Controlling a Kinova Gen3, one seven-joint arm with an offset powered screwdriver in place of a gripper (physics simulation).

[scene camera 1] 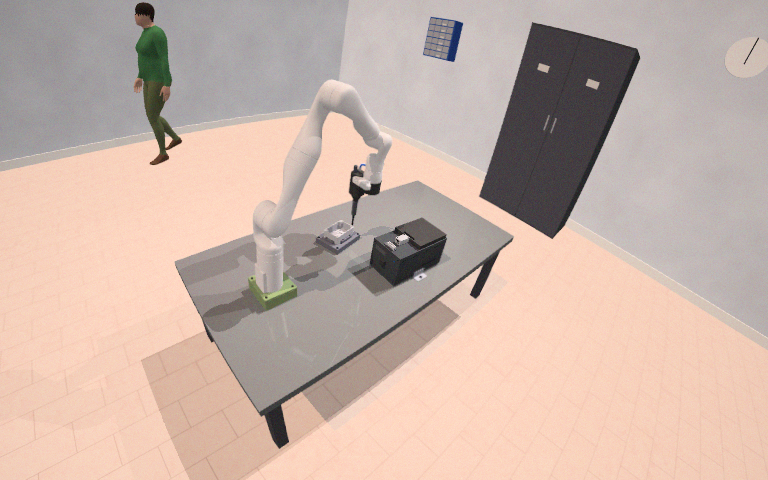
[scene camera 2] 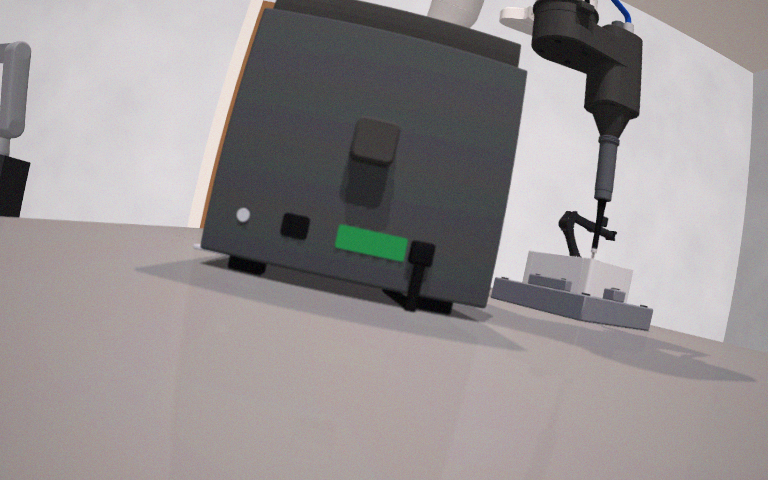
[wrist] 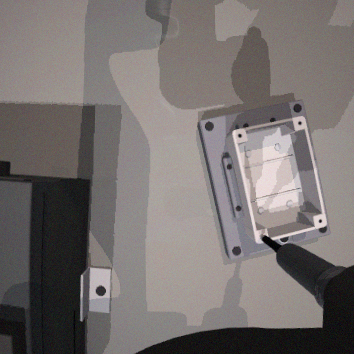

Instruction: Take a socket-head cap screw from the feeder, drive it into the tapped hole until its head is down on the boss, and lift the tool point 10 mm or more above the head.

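The feeder, a black box (scene camera 1: 423, 255) (scene camera 2: 294, 101) (wrist: 62, 225), stands on the table. A pale open-topped housing (scene camera 2: 557, 271) (wrist: 246, 190) sits in a grey fixture plate (scene camera 1: 337, 247) (scene camera 2: 535, 294) (wrist: 215, 150). My screwdriver (scene camera 1: 352, 223) (scene camera 2: 594, 249) (wrist: 265, 237) points down at one corner boss of the housing, the corner nearest the tool in the wrist view. A small light screw (scene camera 2: 592, 253) shows at the bit's tip, upright, with its lower end at the housing's top edge. The bit hides that corner's hole in the wrist view; how deep the screw sits cannot be told.
A small white bracket (scene camera 1: 419, 276) (wrist: 100, 290) lies at the feeder's side. The arm's green base (scene camera 1: 272, 294) is bolted to the grey table (scene camera 1: 317, 339). A person in green (scene camera 1: 152, 56) is on the floor behind the table. A dark cabinet (scene camera 1: 557, 130) stands at the wall.
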